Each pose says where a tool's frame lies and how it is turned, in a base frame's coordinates. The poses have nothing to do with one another.
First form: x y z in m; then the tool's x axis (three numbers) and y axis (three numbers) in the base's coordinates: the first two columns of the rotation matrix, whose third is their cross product.
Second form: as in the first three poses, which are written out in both.
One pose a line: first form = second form
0.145 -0.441 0.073 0.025 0.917 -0.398 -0.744 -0.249 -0.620 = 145 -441 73 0.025 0.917 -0.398 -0.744 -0.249 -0.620
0.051 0.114 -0.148 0.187 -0.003 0.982 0.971 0.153 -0.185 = 51 114 -148 0.187 -0.003 0.982 0.971 0.153 -0.185
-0.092 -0.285 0.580 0.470 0.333 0.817 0.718 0.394 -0.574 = -92 -285 580 0.470 0.333 0.817 0.718 0.394 -0.574
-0.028 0.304 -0.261 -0.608 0.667 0.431 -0.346 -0.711 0.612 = -28 304 -261 -0.608 0.667 0.431 -0.346 -0.711 0.612
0.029 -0.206 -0.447 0.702 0.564 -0.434 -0.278 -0.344 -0.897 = 29 -206 -447 0.702 0.564 -0.434 -0.278 -0.344 -0.897
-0.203 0.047 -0.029 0.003 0.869 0.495 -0.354 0.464 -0.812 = -203 47 -29 0.003 0.869 0.495 -0.354 0.464 -0.812
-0.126 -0.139 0.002 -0.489 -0.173 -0.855 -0.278 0.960 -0.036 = -126 -139 2 -0.489 -0.173 -0.855 -0.278 0.960 -0.036
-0.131 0.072 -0.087 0.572 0.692 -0.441 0.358 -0.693 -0.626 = -131 72 -87 0.572 0.692 -0.441 0.358 -0.693 -0.626
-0.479 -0.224 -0.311 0.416 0.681 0.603 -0.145 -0.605 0.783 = -479 -224 -311 0.416 0.681 0.603 -0.145 -0.605 0.783
